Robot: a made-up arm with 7 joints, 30 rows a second.
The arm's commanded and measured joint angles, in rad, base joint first. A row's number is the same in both.
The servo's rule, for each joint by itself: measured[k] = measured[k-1] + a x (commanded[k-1-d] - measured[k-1]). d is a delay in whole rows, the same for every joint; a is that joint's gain. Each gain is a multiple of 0.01, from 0.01 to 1. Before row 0 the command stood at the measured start. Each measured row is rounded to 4 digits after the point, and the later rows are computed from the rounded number. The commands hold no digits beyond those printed.
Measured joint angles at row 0:
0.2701, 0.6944, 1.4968, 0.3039, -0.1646, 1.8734, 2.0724
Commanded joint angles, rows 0 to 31:
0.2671, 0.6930, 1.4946, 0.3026, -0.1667, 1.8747, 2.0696
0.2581, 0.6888, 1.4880, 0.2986, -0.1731, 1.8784, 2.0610
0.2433, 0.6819, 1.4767, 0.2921, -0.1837, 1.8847, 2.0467
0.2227, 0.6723, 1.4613, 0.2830, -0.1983, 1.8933, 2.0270
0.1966, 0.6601, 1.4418, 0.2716, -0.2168, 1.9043, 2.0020
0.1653, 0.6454, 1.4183, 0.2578, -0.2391, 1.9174, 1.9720
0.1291, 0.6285, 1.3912, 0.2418, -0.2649, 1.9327, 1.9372
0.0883, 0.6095, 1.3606, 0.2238, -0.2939, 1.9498, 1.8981
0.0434, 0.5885, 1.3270, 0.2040, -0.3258, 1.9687, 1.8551
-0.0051, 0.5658, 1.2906, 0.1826, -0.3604, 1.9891, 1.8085
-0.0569, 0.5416, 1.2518, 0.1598, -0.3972, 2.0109, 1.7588
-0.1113, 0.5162, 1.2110, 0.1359, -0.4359, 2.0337, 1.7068
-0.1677, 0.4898, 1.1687, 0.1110, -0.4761, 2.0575, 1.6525
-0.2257, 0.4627, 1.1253, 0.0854, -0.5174, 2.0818, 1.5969
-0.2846, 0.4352, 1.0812, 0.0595, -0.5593, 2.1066, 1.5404
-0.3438, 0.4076, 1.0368, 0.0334, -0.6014, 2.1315, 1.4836
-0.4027, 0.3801, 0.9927, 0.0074, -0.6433, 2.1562, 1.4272
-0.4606, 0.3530, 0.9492, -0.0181, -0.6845, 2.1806, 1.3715
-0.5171, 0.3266, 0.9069, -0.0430, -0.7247, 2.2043, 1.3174
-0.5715, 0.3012, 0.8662, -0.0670, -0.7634, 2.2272, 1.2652
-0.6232, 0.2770, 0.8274, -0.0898, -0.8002, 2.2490, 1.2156
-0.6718, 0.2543, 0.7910, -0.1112, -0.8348, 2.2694, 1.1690
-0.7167, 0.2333, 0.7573, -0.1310, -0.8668, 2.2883, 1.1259
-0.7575, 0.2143, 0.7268, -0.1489, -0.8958, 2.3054, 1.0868
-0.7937, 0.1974, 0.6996, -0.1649, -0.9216, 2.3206, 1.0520
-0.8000, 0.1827, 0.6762, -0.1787, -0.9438, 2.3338, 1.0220
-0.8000, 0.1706, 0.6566, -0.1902, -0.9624, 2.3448, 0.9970
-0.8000, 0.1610, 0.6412, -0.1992, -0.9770, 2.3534, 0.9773
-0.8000, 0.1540, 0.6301, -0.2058, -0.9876, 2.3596, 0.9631
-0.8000, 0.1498, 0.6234, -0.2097, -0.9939, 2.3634, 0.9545
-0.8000, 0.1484, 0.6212, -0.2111, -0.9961, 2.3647, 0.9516
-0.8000, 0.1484, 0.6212, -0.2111, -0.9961, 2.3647, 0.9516
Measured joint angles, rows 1 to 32:
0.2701, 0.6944, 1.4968, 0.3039, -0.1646, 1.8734, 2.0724
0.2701, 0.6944, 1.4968, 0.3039, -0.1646, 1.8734, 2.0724
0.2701, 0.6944, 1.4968, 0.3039, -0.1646, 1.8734, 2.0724
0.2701, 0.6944, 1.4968, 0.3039, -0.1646, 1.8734, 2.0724
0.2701, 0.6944, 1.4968, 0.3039, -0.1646, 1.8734, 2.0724
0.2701, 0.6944, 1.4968, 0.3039, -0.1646, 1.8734, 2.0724
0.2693, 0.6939, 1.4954, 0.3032, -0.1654, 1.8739, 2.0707
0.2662, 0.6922, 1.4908, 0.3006, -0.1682, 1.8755, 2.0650
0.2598, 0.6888, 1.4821, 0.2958, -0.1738, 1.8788, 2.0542
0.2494, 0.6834, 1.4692, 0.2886, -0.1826, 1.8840, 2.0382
0.2346, 0.6757, 1.4522, 0.2791, -0.1949, 1.8913, 2.0168
0.2152, 0.6657, 1.4312, 0.2672, -0.2108, 1.9007, 1.9904
0.1911, 0.6534, 1.4064, 0.2530, -0.2303, 1.9122, 1.9590
0.1623, 0.6389, 1.3780, 0.2366, -0.2532, 1.9257, 1.9231
0.1290, 0.6223, 1.3464, 0.2183, -0.2793, 1.9412, 1.8830
0.0915, 0.6037, 1.3118, 0.1983, -0.3085, 1.9584, 1.8390
0.0499, 0.5832, 1.2746, 0.1767, -0.3404, 1.9773, 1.7917
0.0048, 0.5611, 1.2352, 0.1539, -0.3748, 1.9976, 1.7416
-0.0435, 0.5376, 1.1940, 0.1299, -0.4113, 2.0192, 1.6890
-0.0945, 0.5129, 1.1514, 0.1050, -0.4495, 2.0417, 1.6347
-0.1477, 0.4873, 1.1079, 0.0795, -0.4890, 2.0651, 1.5791
-0.2026, 0.4610, 1.0638, 0.0537, -0.5295, 2.0890, 1.5228
-0.2586, 0.4343, 1.0197, 0.0278, -0.5705, 2.1132, 1.4664
-0.3152, 0.4075, 0.9760, 0.0021, -0.6115, 2.1375, 1.4104
-0.3717, 0.3808, 0.9332, -0.0232, -0.6523, 2.1615, 1.3555
-0.4276, 0.3545, 0.8917, -0.0477, -0.6923, 2.1852, 1.3022
-0.4824, 0.3289, 0.8518, -0.0713, -0.7311, 2.2082, 1.2511
-0.5354, 0.3043, 0.8141, -0.0936, -0.7684, 2.2302, 1.2027
-0.5862, 0.2809, 0.7789, -0.1145, -0.8038, 2.2511, 1.1574
-0.6342, 0.2589, 0.7466, -0.1338, -0.8369, 2.2706, 1.1157
-0.6789, 0.2386, 0.7175, -0.1512, -0.8674, 2.2886, 1.0781
-0.7128, 0.2202, 0.6919, -0.1666, -0.8949, 2.3049, 1.0450
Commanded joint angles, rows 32 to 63:
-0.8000, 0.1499, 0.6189, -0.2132, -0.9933, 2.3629, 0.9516
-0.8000, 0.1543, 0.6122, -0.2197, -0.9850, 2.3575, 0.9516
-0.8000, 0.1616, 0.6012, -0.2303, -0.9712, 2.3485, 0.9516
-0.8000, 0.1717, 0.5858, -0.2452, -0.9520, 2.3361, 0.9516
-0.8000, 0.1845, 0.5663, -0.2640, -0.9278, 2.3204, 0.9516
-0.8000, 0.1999, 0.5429, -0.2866, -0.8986, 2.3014, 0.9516
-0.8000, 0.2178, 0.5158, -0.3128, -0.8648, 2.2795, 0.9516
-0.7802, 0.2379, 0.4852, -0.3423, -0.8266, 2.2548, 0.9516
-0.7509, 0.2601, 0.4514, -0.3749, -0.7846, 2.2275, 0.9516
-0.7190, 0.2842, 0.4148, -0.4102, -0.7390, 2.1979, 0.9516
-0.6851, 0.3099, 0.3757, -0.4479, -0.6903, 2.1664, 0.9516
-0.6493, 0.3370, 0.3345, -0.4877, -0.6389, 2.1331, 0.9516
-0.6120, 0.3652, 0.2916, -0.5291, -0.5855, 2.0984, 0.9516
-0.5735, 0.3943, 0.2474, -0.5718, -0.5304, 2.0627, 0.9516
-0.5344, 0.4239, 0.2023, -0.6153, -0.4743, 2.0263, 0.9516
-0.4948, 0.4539, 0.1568, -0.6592, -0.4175, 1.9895, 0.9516
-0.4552, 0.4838, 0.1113, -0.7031, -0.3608, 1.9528, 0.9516
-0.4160, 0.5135, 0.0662, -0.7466, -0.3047, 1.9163, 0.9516
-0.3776, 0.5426, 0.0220, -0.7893, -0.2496, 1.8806, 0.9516
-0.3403, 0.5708, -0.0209, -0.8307, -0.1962, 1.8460, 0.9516
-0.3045, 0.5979, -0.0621, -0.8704, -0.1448, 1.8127, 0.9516
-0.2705, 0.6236, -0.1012, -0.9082, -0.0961, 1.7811, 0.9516
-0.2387, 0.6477, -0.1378, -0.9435, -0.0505, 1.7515, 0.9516
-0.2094, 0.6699, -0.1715, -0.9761, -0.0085, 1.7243, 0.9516
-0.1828, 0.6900, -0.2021, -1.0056, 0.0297, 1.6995, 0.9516
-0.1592, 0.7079, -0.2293, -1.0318, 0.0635, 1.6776, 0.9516
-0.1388, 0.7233, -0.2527, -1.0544, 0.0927, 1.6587, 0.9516
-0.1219, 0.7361, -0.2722, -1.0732, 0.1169, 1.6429, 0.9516
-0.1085, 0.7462, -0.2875, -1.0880, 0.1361, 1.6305, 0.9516
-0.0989, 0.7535, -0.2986, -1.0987, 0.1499, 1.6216, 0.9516
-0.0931, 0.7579, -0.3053, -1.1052, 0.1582, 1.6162, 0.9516
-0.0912, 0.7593, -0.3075, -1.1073, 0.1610, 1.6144, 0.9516
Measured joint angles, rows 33 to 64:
-0.7372, 0.2038, 0.6700, -0.1798, -0.9192, 2.3193, 1.0167
-0.7548, 0.1897, 0.6521, -0.1907, -0.9400, 2.3316, 0.9935
-0.7675, 0.1779, 0.6385, -0.1992, -0.9571, 2.3417, 0.9756
-0.7766, 0.1686, 0.6291, -0.2051, -0.9703, 2.3495, 0.9632
-0.7832, 0.1619, 0.6242, -0.2085, -0.9796, 2.3550, 0.9564
-0.7879, 0.1574, 0.6223, -0.2100, -0.9855, 2.3585, 0.9536
-0.7913, 0.1549, 0.6202, -0.2118, -0.9883, 2.3601, 0.9524
-0.7937, 0.1547, 0.6152, -0.2162, -0.9871, 2.3592, 0.9519
-0.7955, 0.1570, 0.6065, -0.2241, -0.9814, 2.3553, 0.9517
-0.7968, 0.1619, 0.5937, -0.2359, -0.9708, 2.3484, 0.9516
-0.7977, 0.1694, 0.5767, -0.2516, -0.9553, 2.3383, 0.9516
-0.7983, 0.1795, 0.5557, -0.2712, -0.9349, 2.3250, 0.9516
-0.7988, 0.1921, 0.5310, -0.2945, -0.9097, 2.3086, 0.9516
-0.7936, 0.2072, 0.5026, -0.3213, -0.8798, 2.2892, 0.9516
-0.7816, 0.2247, 0.4709, -0.3513, -0.8455, 2.2670, 0.9516
-0.7641, 0.2443, 0.4361, -0.3843, -0.8072, 2.2421, 0.9516
-0.7420, 0.2659, 0.3987, -0.4199, -0.7651, 2.2148, 0.9516
-0.7160, 0.2894, 0.3589, -0.4579, -0.7197, 2.1854, 0.9516
-0.6869, 0.3144, 0.3172, -0.4978, -0.6714, 2.1541, 0.9516
-0.6551, 0.3408, 0.2739, -0.5392, -0.6206, 2.1212, 0.9516
-0.6213, 0.3682, 0.2295, -0.5818, -0.5679, 2.0870, 0.9516
-0.5859, 0.3965, 0.1844, -0.6251, -0.5138, 2.0519, 0.9516
-0.5493, 0.4253, 0.1391, -0.6688, -0.4587, 2.0162, 0.9516
-0.5120, 0.4544, 0.0939, -0.7124, -0.4033, 1.9802, 0.9516
-0.4744, 0.4835, 0.0493, -0.7555, -0.3480, 1.9443, 0.9516
-0.4369, 0.5123, 0.0058, -0.7976, -0.2934, 1.9089, 0.9516
-0.3998, 0.5405, -0.0363, -0.8384, -0.2399, 1.8743, 0.9516
-0.3636, 0.5679, -0.0765, -0.8775, -0.1881, 1.8407, 0.9516
-0.3286, 0.5942, -0.1145, -0.9145, -0.1386, 1.8086, 0.9516
-0.2952, 0.6192, -0.1498, -0.9490, -0.0918, 1.7783, 0.9516
-0.2637, 0.6426, -0.1822, -0.9807, -0.0481, 1.7499, 0.9516
-0.2344, 0.6641, -0.2114, -1.0093, -0.0079, 1.7239, 0.9516

